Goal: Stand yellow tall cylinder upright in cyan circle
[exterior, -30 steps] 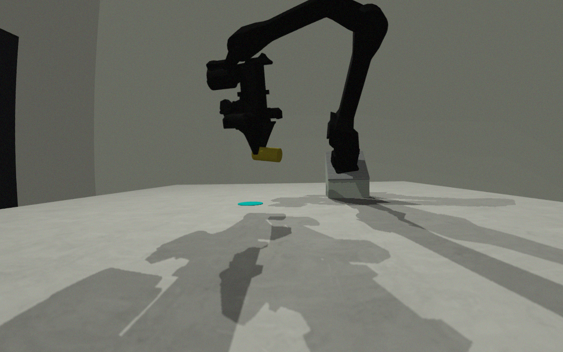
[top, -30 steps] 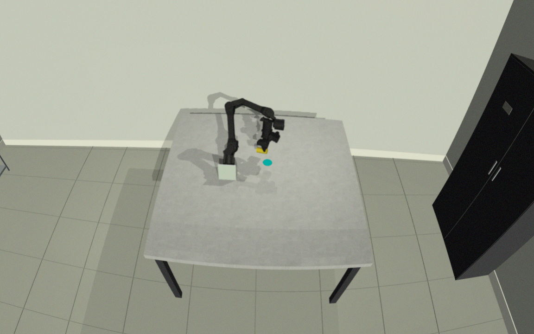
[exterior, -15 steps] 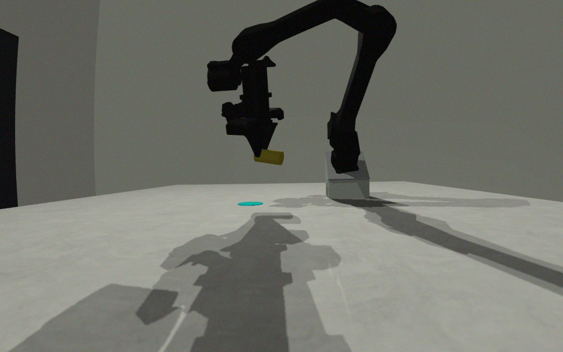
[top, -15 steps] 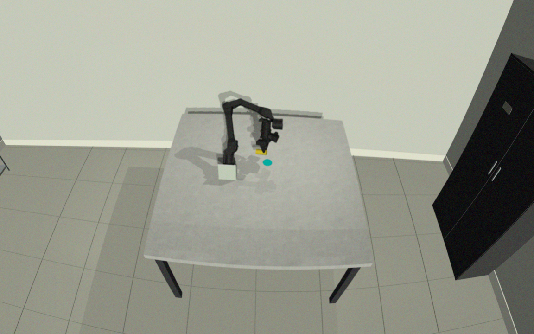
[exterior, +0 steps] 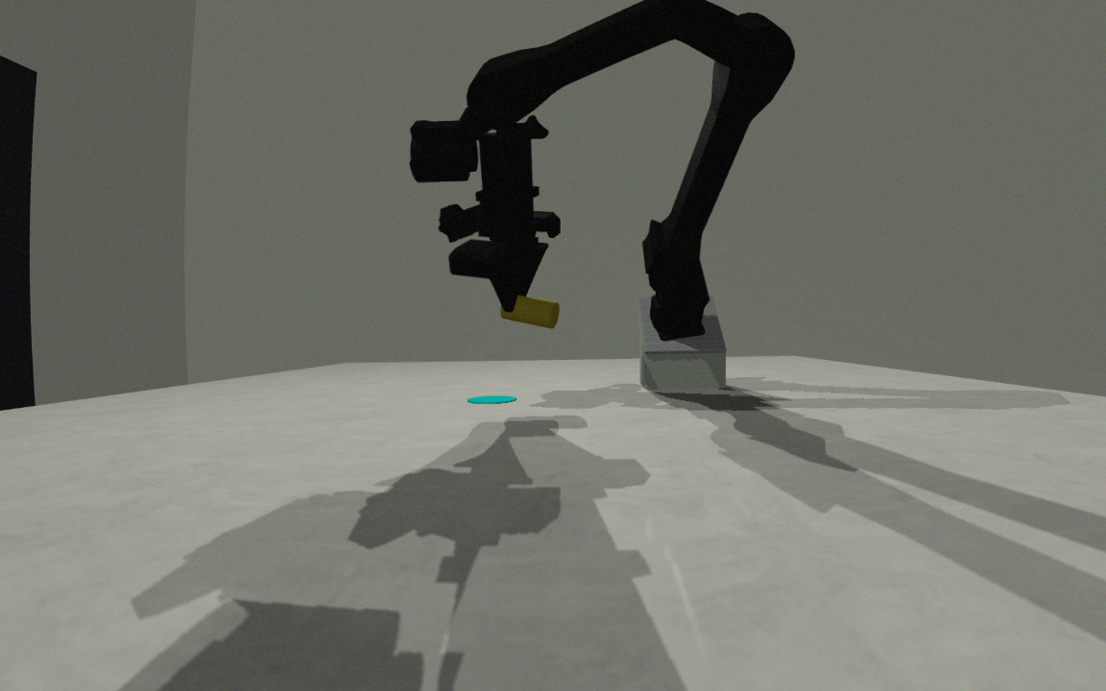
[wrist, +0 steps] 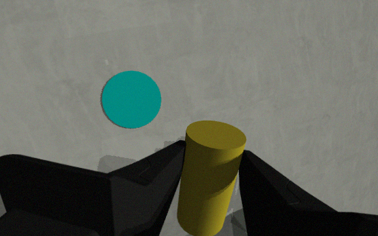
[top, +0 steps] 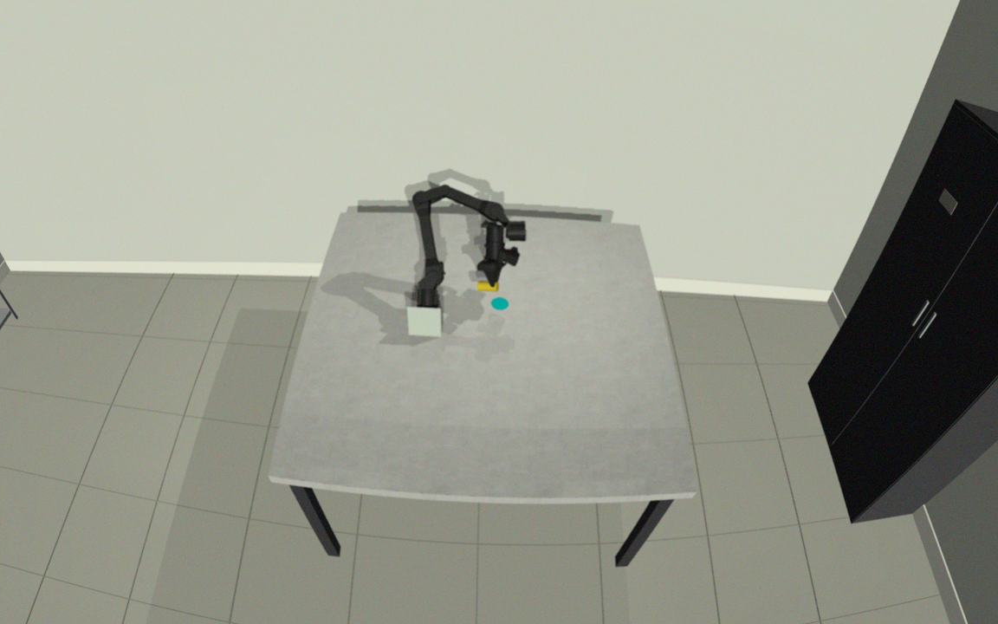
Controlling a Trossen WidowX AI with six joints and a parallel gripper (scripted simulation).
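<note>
My gripper tip is 3 cm short of the cyan circle, 3 cm to the right of it and 11 cm above it. From my gripper tip the other things lie so: yellow cylinder (2 cm behind, 1 cm to the left, 1 cm below).
</note>
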